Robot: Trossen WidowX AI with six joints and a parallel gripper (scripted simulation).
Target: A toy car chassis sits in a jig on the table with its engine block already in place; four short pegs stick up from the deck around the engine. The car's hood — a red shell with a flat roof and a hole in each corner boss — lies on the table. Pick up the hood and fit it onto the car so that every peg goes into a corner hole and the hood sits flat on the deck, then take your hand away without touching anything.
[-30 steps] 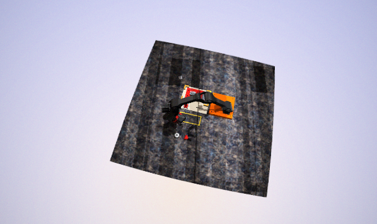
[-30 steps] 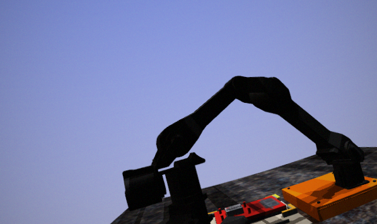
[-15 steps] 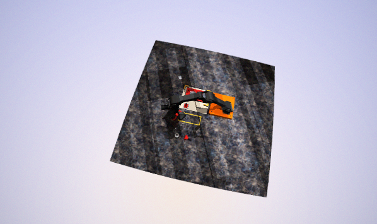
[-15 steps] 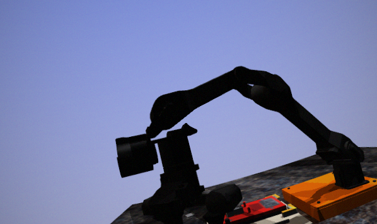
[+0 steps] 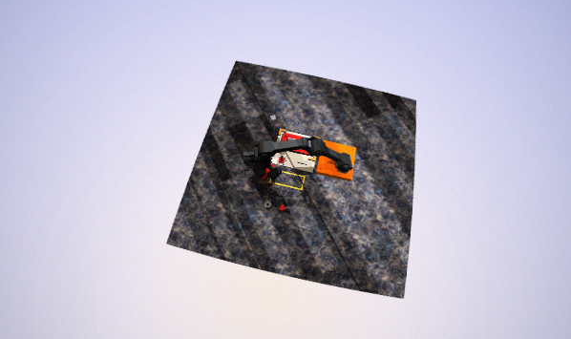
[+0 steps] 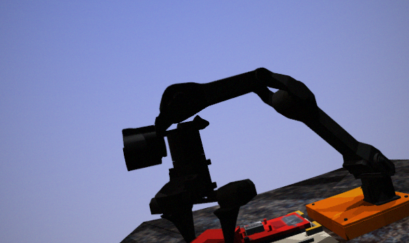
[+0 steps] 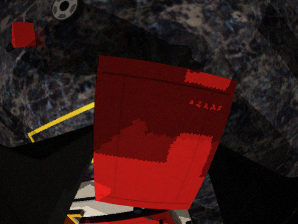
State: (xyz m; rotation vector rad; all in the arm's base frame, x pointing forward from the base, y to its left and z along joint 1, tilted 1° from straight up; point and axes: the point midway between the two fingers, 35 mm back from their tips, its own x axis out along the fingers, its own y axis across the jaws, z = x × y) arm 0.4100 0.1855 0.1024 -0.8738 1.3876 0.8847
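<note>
Now: the white jig 11 cm behind my gripper tip, 23 cm to the right of it and 10 cm below it. The rest, counted from my gripper tip: grey wheel (7 cm behind, 15 cm to the left, 10 cm below); red hood (right at my gripper tip).
</note>
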